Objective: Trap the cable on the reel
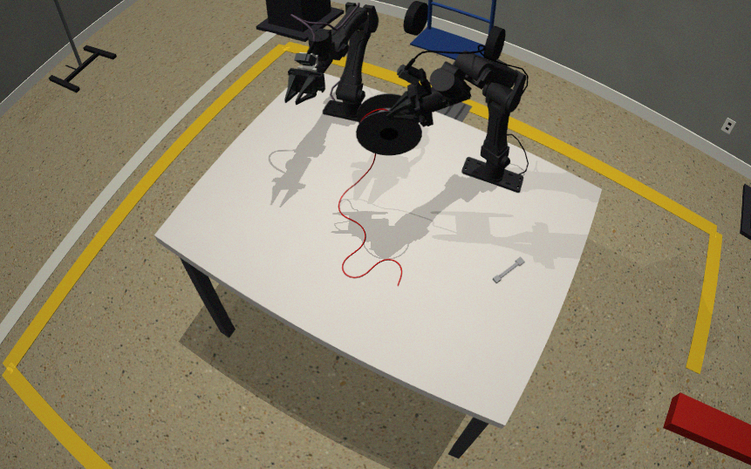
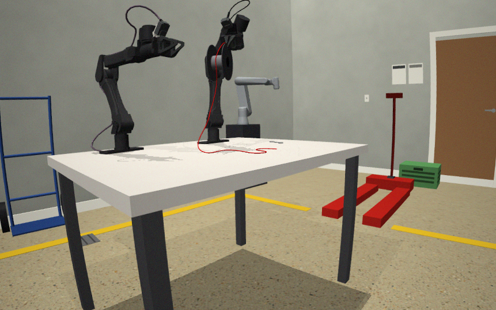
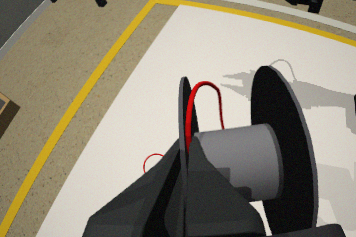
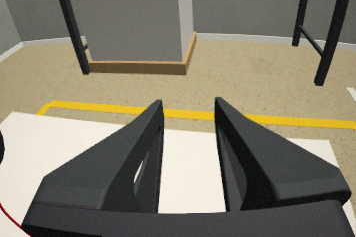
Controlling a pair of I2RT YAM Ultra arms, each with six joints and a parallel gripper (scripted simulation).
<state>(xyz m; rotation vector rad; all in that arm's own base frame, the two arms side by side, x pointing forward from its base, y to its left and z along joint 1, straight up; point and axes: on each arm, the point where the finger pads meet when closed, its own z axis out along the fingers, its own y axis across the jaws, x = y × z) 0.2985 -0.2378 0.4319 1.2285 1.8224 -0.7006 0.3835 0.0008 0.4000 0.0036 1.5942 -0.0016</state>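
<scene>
My left gripper is now 6 cm above the black reel, 2 cm to the left of it and 2 cm past it. The rest, counted from my left hand: small grey dumbbell-shaped part: 43 cm below, 37 cm to the left, 4 cm behind.
</scene>
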